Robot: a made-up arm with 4 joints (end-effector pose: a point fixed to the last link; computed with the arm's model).
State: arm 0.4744 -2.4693 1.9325 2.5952
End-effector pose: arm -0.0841 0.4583 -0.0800 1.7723 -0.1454 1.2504
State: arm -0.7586 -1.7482 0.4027 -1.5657
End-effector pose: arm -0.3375 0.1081 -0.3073 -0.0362 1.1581 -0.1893
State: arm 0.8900 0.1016 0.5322 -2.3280
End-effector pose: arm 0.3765 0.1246 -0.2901 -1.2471 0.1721 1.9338
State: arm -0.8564 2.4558 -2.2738 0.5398
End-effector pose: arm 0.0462 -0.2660 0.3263 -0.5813 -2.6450 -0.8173
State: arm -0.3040 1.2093 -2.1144 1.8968
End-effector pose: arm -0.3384 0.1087 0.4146 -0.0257 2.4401 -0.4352
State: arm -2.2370 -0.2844 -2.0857 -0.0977
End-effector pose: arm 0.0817 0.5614 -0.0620 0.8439 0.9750 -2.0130
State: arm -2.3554 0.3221 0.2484 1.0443
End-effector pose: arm -0.2335 0.1137 0.5274 -0.9007 2.0668 -0.1137
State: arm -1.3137 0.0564 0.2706 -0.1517
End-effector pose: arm -0.4885 0.1123 0.0130 -0.0949 1.3131 0.3544
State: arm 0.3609 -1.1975 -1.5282 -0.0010
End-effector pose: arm 0.4341 0.3707 0.1380 1.5246 -1.1787 -0.7142
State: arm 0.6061 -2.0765 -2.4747 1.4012
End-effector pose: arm 0.0878 0.1082 0.4811 -2.7280 0.8134 0.1207
